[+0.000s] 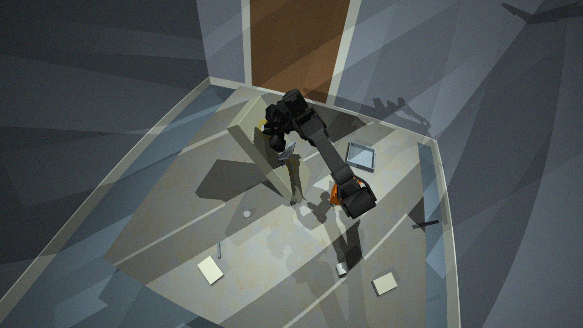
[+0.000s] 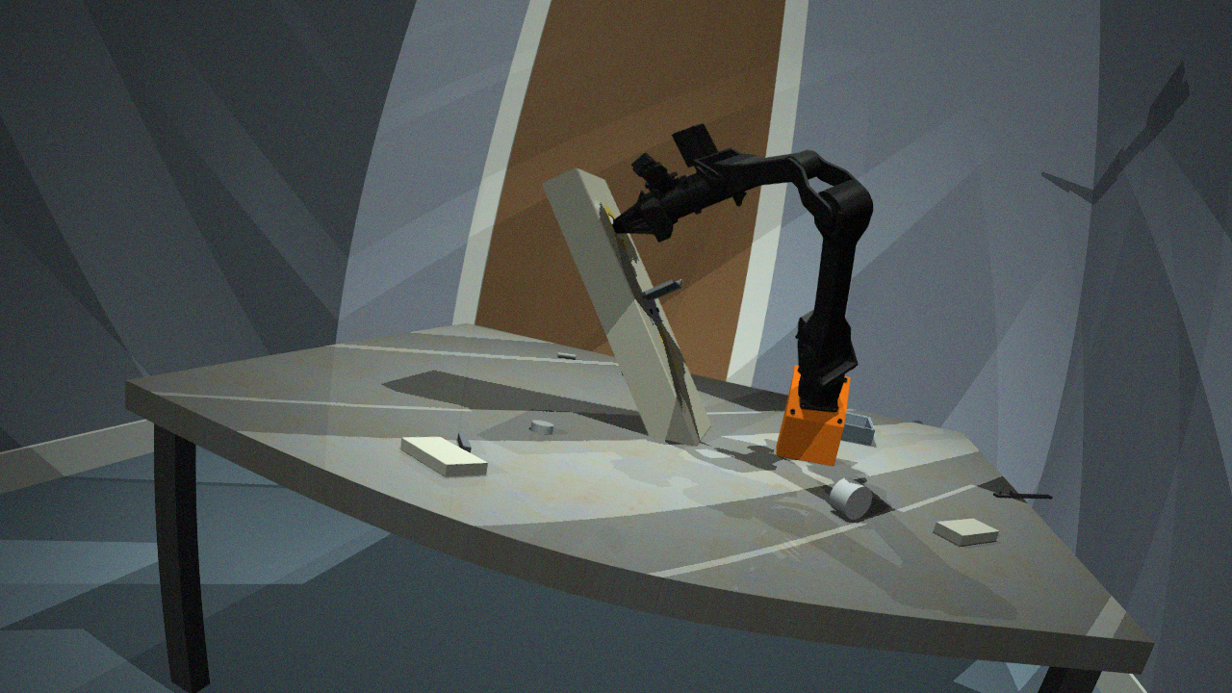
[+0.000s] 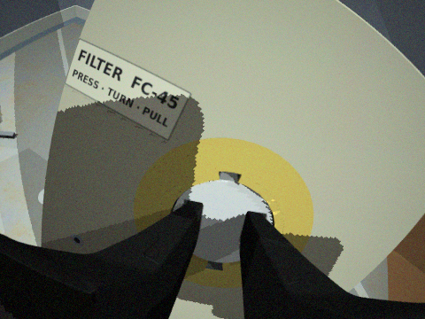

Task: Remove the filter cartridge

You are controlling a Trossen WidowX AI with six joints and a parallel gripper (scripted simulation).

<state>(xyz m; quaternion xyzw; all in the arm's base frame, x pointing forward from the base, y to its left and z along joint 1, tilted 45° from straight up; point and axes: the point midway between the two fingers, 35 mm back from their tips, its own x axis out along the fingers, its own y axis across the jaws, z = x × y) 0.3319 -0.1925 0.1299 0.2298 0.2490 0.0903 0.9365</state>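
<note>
The round grey filter cartridge lies 1 cm ahead of my gripper tip and 1 cm below it. From my gripper tip the other things lie so: grey tray (48 cm behind, 23 cm to the right, 27 cm below).
</note>
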